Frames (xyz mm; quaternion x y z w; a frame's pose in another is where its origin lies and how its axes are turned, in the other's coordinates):
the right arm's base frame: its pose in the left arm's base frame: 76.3 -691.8 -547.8 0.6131 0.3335 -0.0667 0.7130
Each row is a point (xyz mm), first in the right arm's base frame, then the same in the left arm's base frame.
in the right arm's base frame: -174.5 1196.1 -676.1
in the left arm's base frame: 278.9 160.8 524.7
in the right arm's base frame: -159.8 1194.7 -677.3
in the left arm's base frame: 289.0 166.2 515.3
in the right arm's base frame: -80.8 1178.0 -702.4
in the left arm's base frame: 331.4 210.1 456.7
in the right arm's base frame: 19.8 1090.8 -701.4
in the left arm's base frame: 365.2 219.9 328.3
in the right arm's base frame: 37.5 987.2 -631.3
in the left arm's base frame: 354.1 136.2 234.3
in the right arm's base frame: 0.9 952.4 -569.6
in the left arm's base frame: 332.8 59.7 227.4
